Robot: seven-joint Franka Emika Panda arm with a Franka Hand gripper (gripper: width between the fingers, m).
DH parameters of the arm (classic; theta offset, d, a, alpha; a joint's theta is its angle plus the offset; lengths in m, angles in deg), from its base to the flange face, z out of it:
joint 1: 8.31 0.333 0 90
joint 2: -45.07 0 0 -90
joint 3: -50.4 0.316 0.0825 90
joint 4: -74.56 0 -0.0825 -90
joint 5: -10.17 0.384 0 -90
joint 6: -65.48 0 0.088 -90
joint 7: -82.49 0.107 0 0
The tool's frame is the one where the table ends.
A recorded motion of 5 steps. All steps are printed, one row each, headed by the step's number.
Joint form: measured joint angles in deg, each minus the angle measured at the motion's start. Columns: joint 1, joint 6, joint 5, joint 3, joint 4, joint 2, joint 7.
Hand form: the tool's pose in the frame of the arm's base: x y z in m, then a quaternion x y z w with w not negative. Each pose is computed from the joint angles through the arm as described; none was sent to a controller.
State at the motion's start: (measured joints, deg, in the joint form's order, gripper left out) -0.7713 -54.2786 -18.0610 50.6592 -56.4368 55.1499 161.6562
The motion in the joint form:
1: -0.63 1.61 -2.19 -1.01 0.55 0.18 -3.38
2: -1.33 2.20 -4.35 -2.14 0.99 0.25 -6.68
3: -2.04 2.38 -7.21 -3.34 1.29 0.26 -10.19
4: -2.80 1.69 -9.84 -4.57 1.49 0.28 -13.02
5: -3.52 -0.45 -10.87 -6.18 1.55 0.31 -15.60
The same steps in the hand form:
1: 0.4862 0.0254 0.4330 0.86540 -0.44589 0.13665 0.18327
2: 0.4880 0.0073 0.4372 0.87090 -0.42659 0.13764 0.20151
3: 0.4897 -0.0116 0.4406 0.87689 -0.40191 0.14072 0.22299
4: 0.4917 -0.0299 0.4442 0.88068 -0.38209 0.14701 0.23832
5: 0.4941 -0.0481 0.4475 0.88470 -0.37102 0.15381 0.23661

